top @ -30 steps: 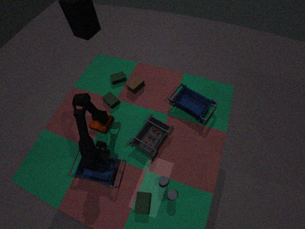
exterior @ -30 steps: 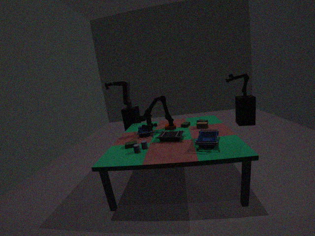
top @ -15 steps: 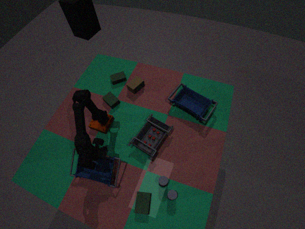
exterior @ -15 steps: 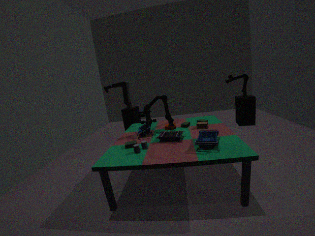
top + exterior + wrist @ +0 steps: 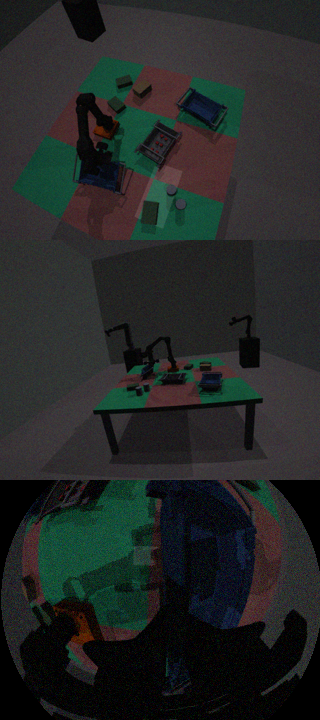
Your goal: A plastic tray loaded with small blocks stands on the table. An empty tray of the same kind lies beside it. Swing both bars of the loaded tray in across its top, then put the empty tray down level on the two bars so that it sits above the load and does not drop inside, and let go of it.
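The blue tray is 2 cm ahead of my gripper tip and 7 cm to the right of it.
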